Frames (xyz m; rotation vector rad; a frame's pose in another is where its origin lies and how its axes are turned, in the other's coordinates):
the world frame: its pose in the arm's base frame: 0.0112 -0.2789 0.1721 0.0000 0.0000 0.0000
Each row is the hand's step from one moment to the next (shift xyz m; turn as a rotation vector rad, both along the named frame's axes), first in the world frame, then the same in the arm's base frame.
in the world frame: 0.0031 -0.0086 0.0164 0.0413 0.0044 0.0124
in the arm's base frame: 0.0031 -0.0086 0.0164 0.0413 0.0044 0.0124
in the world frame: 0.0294 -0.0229 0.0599 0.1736 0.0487 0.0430
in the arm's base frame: 0.0294 -0.0229 0.0599 0.1736 0.0487 0.0430
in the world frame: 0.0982 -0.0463 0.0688 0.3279 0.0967 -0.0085
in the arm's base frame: 0.0982 -0.0463 0.0688 0.3279 0.0967 -0.0085
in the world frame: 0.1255 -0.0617 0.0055 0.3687 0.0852 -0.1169
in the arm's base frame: 0.1255 -0.0617 0.0055 0.3687 0.0852 -0.1169
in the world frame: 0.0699 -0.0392 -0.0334 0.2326 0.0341 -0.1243
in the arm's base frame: 0.0699 -0.0392 -0.0334 0.2326 0.0341 -0.1243
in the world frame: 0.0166 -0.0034 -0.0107 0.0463 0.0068 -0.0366
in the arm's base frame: 0.0166 -0.0034 -0.0107 0.0463 0.0068 -0.0366
